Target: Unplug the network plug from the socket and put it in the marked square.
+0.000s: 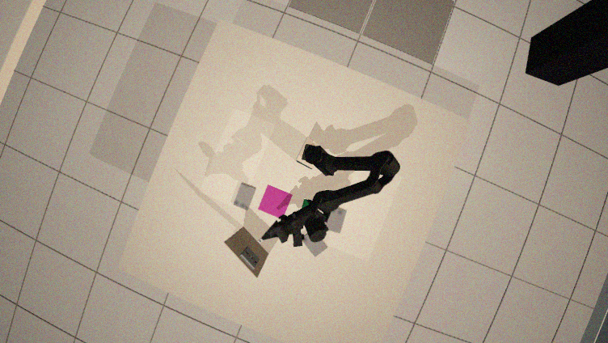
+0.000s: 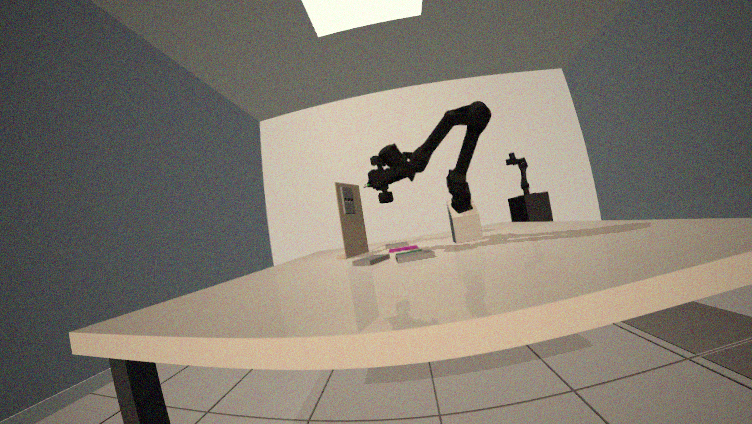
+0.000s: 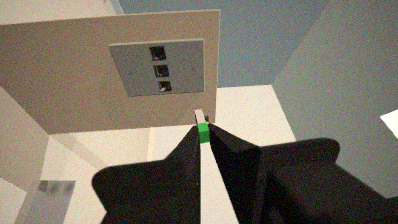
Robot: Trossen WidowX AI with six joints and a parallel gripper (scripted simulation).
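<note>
Now: gripper tip 11 cm past the magenta square, 1 cm to the left of it and 28 cm above it. Also, from my gripper tip: upright panel (10 cm ahead, 5 cm to the right, 14 cm below); network plug (1 cm ahead); green square (11 cm behind, 14 cm to the left, 28 cm below).
</note>
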